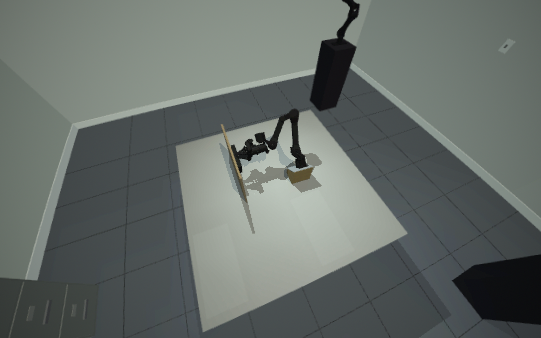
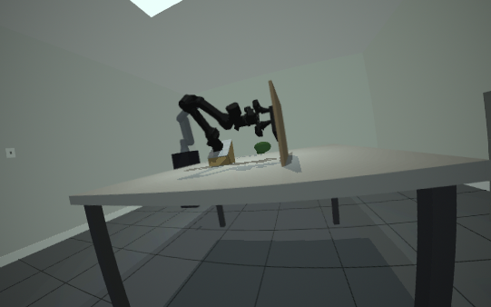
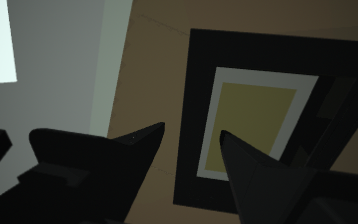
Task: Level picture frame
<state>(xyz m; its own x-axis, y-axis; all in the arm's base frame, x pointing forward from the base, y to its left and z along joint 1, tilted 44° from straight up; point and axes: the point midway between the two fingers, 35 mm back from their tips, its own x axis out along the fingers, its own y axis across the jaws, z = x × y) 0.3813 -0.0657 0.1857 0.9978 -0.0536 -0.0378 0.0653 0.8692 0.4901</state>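
The picture frame lies 50 mm below my gripper tip, 10 mm to the right of it and 10 mm ahead of it. The rest, counted from my gripper tip: panel (70 mm below, 20 mm ahead).
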